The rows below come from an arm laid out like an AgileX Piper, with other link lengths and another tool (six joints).
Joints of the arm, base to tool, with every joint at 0 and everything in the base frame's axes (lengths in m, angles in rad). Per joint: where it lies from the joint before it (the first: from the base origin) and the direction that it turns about. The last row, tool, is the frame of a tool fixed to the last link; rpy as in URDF.
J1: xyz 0 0 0.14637 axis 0 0 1
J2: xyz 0 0 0 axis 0 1 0
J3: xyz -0.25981 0 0.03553 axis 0 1 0
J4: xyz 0.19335 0 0.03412 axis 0.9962 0 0.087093
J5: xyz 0 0 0 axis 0 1 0
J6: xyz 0.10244 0 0.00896 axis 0.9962 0 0.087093
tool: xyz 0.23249 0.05 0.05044 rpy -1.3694 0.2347 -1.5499
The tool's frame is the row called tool.
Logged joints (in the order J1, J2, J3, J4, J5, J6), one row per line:
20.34, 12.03, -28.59, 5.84, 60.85, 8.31
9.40, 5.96, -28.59, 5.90, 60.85, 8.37
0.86, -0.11, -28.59, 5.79, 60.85, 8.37
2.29, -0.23, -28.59, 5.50, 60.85, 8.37
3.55, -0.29, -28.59, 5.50, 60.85, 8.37
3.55, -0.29, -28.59, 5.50, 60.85, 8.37
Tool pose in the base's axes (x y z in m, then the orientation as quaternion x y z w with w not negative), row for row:
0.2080, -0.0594, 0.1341, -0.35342, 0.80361, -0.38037, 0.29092
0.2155, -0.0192, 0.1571, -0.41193, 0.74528, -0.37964, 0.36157
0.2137, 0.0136, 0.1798, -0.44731, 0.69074, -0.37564, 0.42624
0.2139, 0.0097, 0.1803, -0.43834, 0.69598, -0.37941, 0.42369
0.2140, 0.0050, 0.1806, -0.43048, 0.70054, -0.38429, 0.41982
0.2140, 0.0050, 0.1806, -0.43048, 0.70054, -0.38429, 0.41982
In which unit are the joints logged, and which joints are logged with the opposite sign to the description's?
The joints are logged in degrees. Opposite sign: J1, J4.
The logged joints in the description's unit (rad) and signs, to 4 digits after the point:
-0.3550, 0.2100, -0.4990, -0.1019, 1.0620, 0.1450
-0.1641, 0.1040, -0.4990, -0.1030, 1.0620, 0.1461
-0.0150, -0.0019, -0.4990, -0.1011, 1.0620, 0.1461
-0.0400, -0.0040, -0.4990, -0.0960, 1.0620, 0.1461
-0.0620, -0.0051, -0.4990, -0.0960, 1.0620, 0.1461
-0.0620, -0.0051, -0.4990, -0.0960, 1.0620, 0.1461

